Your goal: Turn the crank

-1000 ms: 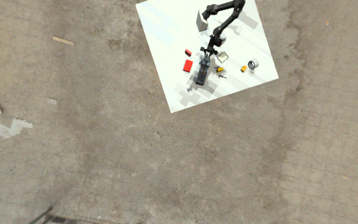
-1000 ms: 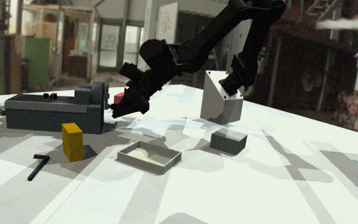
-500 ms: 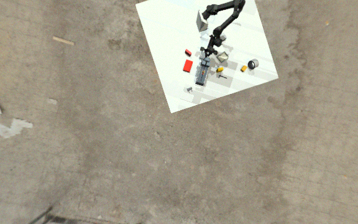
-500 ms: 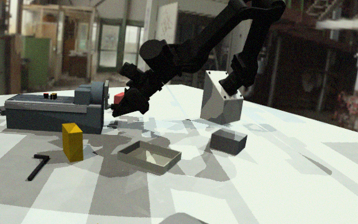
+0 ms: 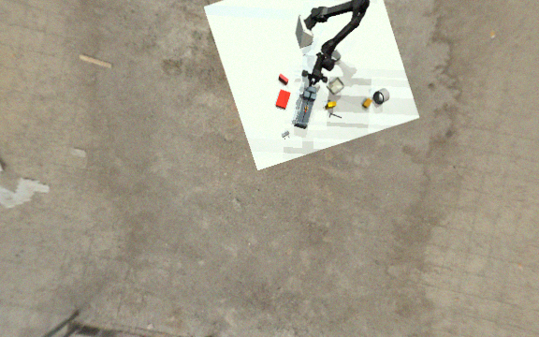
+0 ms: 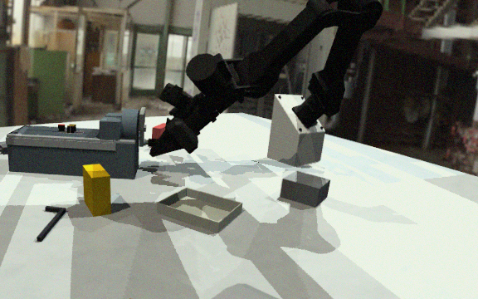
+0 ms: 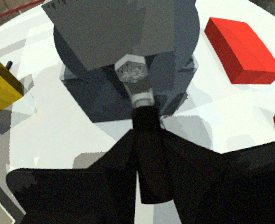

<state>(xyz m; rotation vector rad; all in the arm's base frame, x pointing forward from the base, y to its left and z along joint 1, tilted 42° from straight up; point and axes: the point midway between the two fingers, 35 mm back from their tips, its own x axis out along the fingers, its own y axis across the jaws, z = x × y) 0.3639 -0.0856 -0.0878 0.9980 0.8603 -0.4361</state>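
Right now the dark crank handle is 1 cm behind my gripper tip, 1 cm to the left of it and 2 cm above it. From my gripper tip the other things lie so: red pointer (14 cm ahead, 12 cm to the right, 5 cm above); shallow grey tray (6 cm ahead, 20 cm to the left, 3 cm below); yellow block (18 cm ahead, 9 cm to the left, 1 cm below).
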